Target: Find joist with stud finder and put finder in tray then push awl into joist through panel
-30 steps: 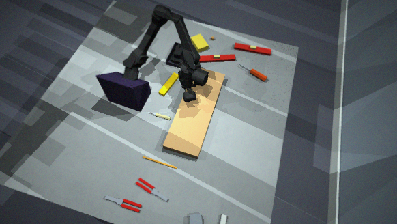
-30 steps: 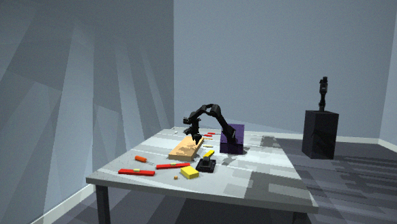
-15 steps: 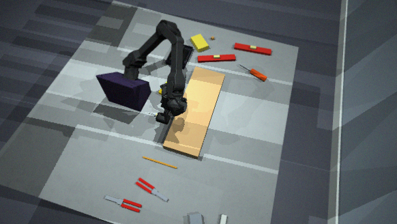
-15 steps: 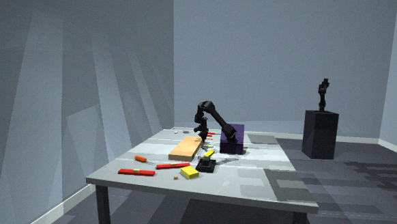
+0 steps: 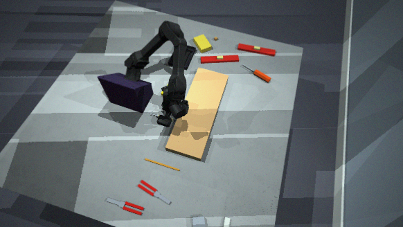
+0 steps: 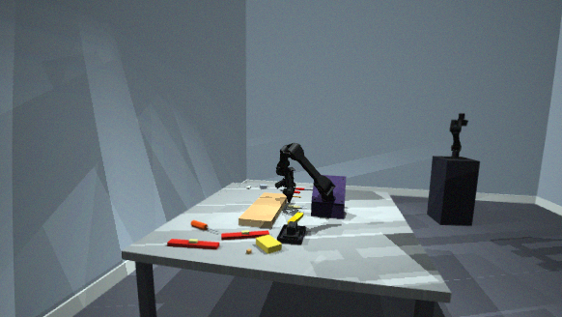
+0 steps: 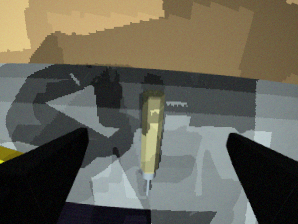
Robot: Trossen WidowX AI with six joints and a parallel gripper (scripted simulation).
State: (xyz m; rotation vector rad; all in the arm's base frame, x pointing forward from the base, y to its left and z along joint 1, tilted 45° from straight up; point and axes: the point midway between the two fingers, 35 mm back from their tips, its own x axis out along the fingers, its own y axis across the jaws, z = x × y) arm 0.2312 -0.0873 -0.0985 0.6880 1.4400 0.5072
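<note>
My gripper tip is 6 cm past the awl, 1 cm to the right of it and 4 cm above it. From my gripper tip the other things lie so: tray: 3 cm behind, 43 cm to the left, 3 cm below; pencil: 2 cm ahead, 24 cm to the right, 4 cm below; yellow bar: 4 cm behind, 21 cm to the left, 4 cm below.
</note>
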